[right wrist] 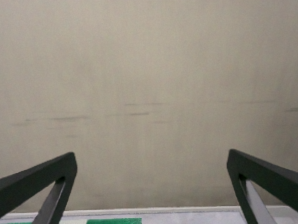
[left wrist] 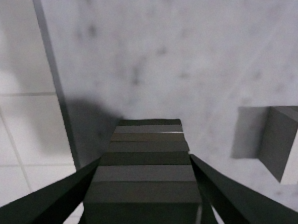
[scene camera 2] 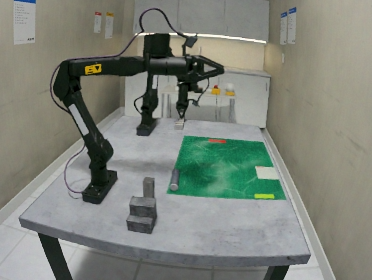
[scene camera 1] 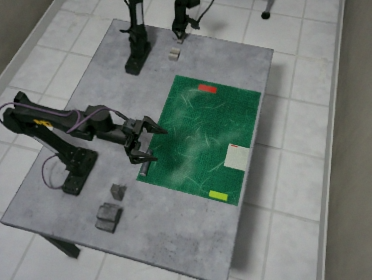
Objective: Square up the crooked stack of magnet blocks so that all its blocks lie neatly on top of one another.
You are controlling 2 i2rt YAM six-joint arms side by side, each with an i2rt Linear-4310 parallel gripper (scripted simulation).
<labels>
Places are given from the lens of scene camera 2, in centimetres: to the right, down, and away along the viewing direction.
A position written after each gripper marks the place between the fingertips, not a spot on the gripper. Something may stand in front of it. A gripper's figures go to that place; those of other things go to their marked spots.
right gripper [scene camera 2: 224, 69]: 10, -19, 73
green mat [scene camera 2: 209, 167]: 10, 11, 114
</labels>
